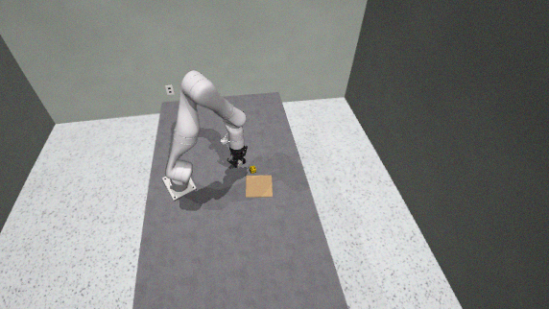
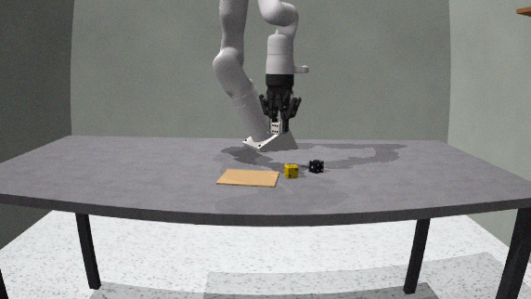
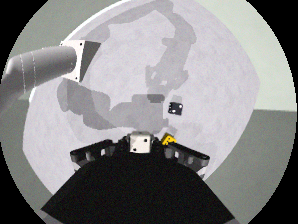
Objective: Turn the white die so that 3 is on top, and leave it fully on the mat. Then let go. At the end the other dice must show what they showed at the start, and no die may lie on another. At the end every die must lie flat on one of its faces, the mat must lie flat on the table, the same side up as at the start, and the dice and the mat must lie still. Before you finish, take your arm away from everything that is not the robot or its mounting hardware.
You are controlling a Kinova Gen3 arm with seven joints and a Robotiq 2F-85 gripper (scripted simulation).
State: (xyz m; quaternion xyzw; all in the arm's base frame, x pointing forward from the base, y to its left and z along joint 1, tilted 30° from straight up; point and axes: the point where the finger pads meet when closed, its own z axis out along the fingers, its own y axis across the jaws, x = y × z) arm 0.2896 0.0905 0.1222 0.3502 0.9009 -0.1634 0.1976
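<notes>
My gripper is now 120 mm above the tan mat, 100 mm short of it and 80 mm to the left of it. Round my hand: white die (10 mm below); then yellow die (110 mm below, 80 mm ahead, 30 mm to the left); then black die (110 mm below, 100 mm to the left, 20 mm ahead).
</notes>
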